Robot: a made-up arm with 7 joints. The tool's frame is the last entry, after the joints. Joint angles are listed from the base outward.
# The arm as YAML. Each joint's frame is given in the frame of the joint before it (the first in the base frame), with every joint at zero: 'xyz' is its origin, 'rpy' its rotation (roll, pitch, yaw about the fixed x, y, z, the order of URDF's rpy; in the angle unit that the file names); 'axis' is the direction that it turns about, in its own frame. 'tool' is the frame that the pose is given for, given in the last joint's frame.
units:
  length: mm
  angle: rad
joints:
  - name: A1
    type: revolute
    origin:
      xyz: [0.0, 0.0, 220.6]
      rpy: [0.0, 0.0, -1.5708]
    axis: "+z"
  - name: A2
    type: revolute
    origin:
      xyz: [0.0, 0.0, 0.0]
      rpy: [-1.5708, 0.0, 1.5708]
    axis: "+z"
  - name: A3
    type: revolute
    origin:
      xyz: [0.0, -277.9, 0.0]
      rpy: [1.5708, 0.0, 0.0]
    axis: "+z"
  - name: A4
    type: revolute
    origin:
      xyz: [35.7, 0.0, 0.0]
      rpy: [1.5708, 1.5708, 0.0]
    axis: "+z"
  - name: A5
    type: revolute
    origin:
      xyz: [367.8, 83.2, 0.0]
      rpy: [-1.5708, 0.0, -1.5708]
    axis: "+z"
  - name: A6
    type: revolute
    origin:
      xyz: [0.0, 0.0, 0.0]
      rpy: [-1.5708, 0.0, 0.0]
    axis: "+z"
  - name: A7
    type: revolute
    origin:
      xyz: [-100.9, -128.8, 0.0]
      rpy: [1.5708, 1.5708, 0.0]
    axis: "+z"
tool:
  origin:
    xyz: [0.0, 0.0, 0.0]
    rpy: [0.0, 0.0, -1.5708]
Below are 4 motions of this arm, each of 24 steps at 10 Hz.
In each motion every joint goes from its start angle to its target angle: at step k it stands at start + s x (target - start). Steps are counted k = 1, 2, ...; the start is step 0. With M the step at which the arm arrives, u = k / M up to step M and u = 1 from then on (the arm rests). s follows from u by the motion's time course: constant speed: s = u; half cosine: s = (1 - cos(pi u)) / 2; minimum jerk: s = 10 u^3 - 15 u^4 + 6 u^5.
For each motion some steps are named. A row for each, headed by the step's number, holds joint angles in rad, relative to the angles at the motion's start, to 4 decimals.
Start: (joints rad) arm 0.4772 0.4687 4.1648 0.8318 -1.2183 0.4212 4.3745
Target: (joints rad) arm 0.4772 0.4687 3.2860 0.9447 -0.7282 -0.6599 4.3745
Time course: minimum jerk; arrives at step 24
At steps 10, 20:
10: 0.0000 0.0000 -0.3046 0.0391 0.1699 -0.3747 0.0000
20: 0.0000 0.0000 -0.8476 0.1089 0.4727 -1.0427 0.0000

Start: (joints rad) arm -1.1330 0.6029 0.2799 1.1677 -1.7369 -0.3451 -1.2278
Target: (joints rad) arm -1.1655 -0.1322 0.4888 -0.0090 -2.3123 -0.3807 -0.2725
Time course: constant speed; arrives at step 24
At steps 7, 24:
7: -0.0095 -0.2144 0.0609 -0.3432 -0.1678 -0.0104 0.2786
24: -0.0325 -0.7351 0.2089 -1.1767 -0.5754 -0.0356 0.9553

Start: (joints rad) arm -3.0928 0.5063 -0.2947 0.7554 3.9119 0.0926 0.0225
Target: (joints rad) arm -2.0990 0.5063 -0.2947 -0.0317 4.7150 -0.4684 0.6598
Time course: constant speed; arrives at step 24
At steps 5, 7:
5: 0.2070 0.0000 0.0000 -0.1640 0.1673 -0.1169 0.1328
7: 0.2899 0.0000 0.0000 -0.2296 0.2342 -0.1636 0.1859

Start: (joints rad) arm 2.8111 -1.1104 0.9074 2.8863 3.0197 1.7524 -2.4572
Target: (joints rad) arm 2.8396 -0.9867 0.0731 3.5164 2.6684 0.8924 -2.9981
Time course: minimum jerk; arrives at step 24
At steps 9, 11, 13, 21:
9: 0.0078 0.0340 -0.2296 0.1734 -0.0967 -0.2367 -0.1489
11: 0.0120 0.0522 -0.3523 0.2661 -0.1483 -0.3631 -0.2284
13: 0.0165 0.0715 -0.4820 0.3640 -0.2030 -0.4969 -0.3125
21: 0.0280 0.1217 -0.8209 0.6200 -0.3457 -0.8462 -0.5322

